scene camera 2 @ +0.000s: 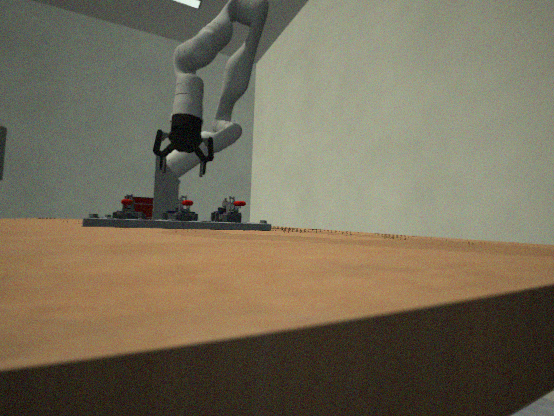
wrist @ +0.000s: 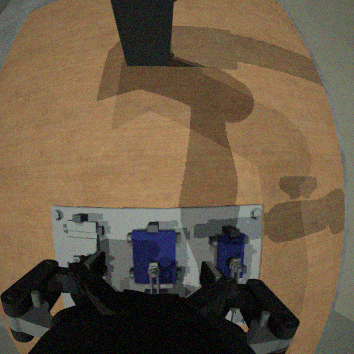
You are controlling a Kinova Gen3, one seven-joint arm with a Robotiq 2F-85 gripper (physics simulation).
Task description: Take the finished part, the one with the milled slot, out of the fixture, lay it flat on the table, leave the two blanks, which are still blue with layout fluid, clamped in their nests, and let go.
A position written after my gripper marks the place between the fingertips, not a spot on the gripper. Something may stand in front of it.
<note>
I see my gripper (scene camera 2: 182,174), a finished part (wrist: 82,239), a blue blank (wrist: 146,246), a blue blank (wrist: 227,246) and a fixture plate (scene camera 2: 101,221).
My gripper also shows in the wrist view (wrist: 152,267). The fixture plate also shows in the wrist view (wrist: 195,224).
</note>
